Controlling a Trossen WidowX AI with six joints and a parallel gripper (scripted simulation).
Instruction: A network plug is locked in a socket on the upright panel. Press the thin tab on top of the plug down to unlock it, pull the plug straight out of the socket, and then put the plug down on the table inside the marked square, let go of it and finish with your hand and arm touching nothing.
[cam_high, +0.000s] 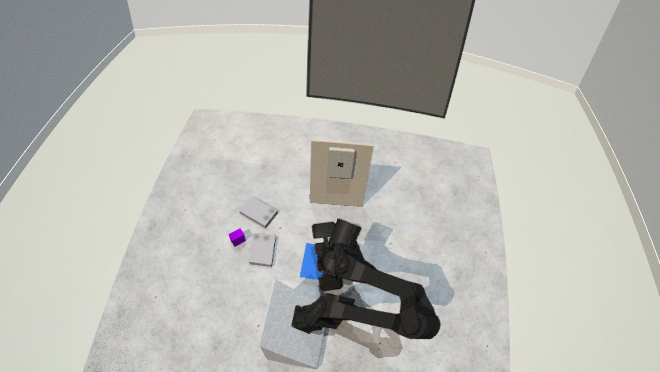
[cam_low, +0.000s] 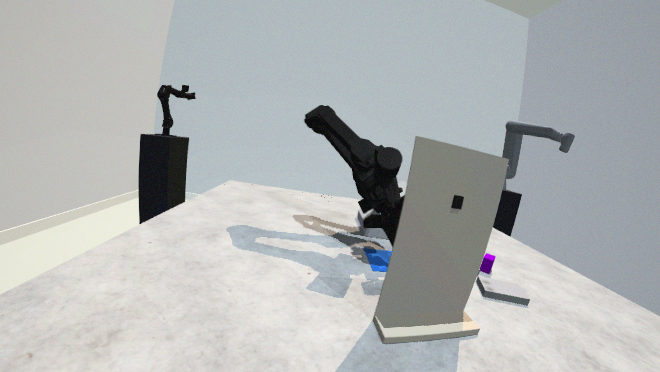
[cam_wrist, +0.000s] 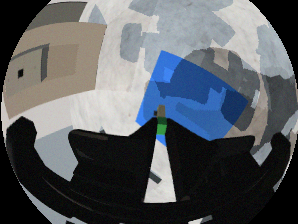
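Now: the blue marked square 10 mm behind my gripper tip and 40 mm below it. Also, from my gripper tip: network plug: right at my gripper tip; then panel: 220 mm ahead, 10 mm to the right, 90 mm above.
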